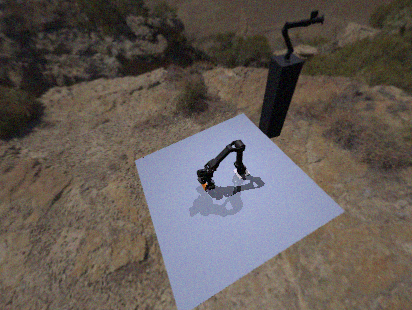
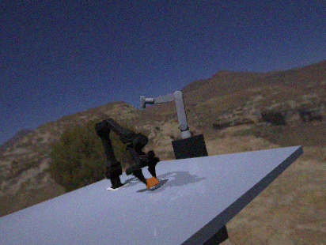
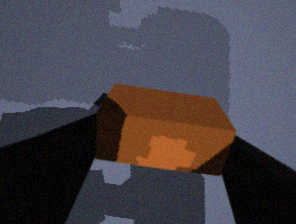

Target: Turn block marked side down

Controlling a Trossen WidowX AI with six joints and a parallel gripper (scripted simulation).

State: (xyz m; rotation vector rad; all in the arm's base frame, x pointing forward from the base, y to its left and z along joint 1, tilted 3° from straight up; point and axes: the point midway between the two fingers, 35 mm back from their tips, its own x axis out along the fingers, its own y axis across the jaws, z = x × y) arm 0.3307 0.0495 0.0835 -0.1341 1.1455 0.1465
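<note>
The block lies 10 mm below my gripper tip.
</note>
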